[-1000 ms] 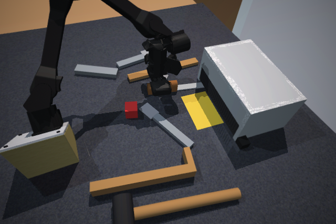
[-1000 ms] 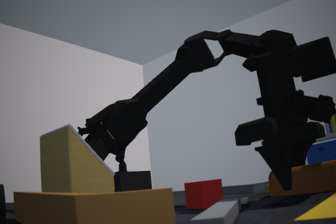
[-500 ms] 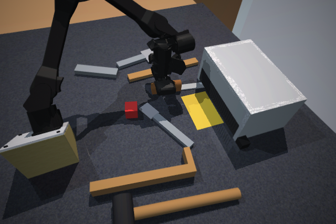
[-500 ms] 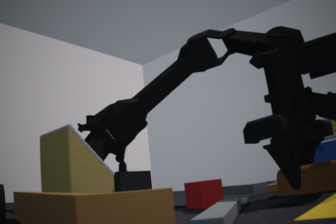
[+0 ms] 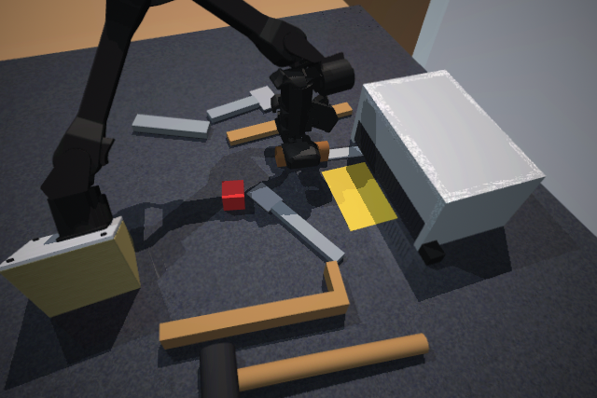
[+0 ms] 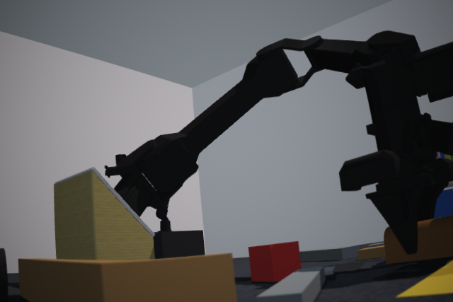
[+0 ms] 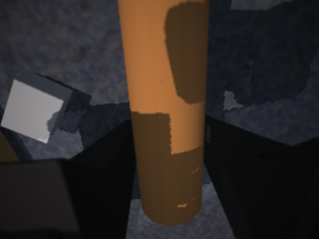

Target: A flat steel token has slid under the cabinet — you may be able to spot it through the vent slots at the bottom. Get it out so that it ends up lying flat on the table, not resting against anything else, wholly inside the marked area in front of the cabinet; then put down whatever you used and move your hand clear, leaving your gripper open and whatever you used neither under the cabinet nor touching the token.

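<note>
The small grey cube is 20 mm ahead of my gripper tip and 60 mm to the left of it. Round my gripper tip: grey t-shaped tool: 30 mm behind, 190 mm to the left; then wooden strip: 40 mm ahead, 100 mm to the left; then red cube: 140 mm behind, 70 mm to the right, 10 mm above.
</note>
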